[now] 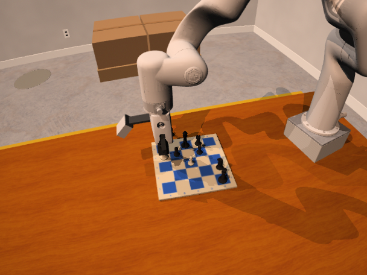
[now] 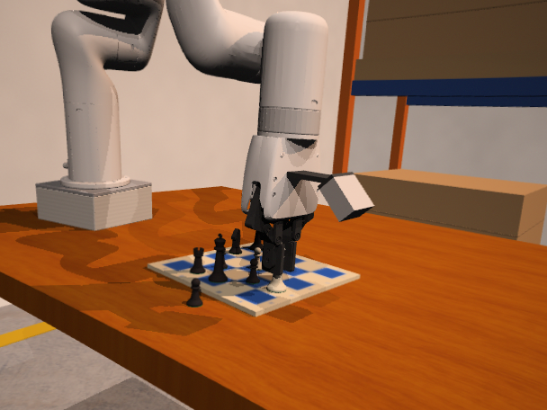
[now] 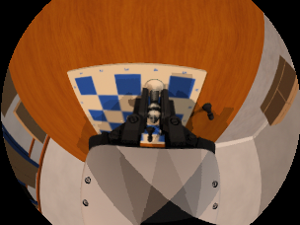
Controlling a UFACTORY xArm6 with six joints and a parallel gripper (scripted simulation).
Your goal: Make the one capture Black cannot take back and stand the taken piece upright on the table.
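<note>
Now: hand 1 cm above the tall white piece. Round my hand: white pawn 7 cm behind, 5 cm to the left, 3 cm below; blue-and-cream chessboard 7 cm behind, 5 cm to the left, 5 cm below; black tall piece 8 cm behind, 3 cm to the right, 1 cm below.
</note>
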